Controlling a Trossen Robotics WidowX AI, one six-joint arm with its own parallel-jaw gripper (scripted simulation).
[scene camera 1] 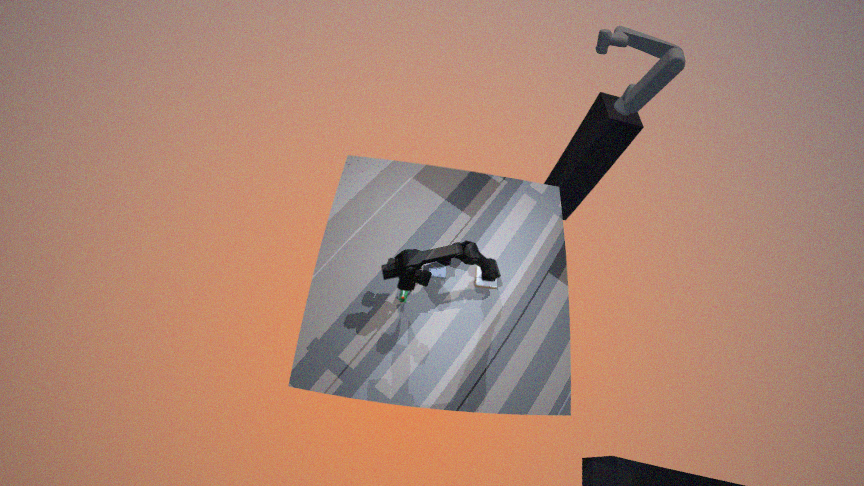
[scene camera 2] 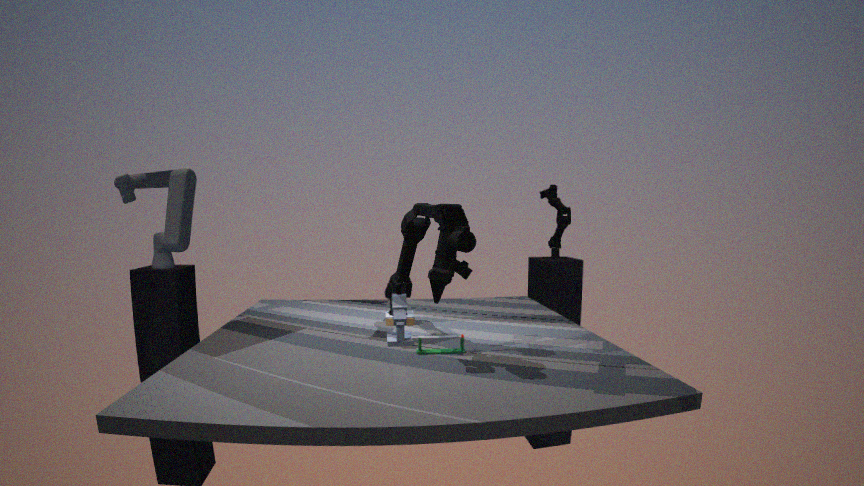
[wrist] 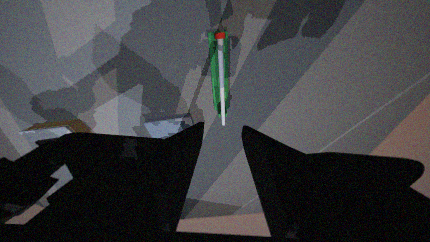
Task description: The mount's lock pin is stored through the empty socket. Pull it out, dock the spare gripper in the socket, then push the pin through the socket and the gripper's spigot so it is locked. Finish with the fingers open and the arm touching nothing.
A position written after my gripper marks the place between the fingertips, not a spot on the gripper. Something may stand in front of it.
Note:
In view: my gripper (scene camera 2: pixel 436 302), a socket (wrist: pixel 164 127) and a green bracket (wrist: pixel 213 49).
My gripper also shows in the wrist view (wrist: pixel 223 128).

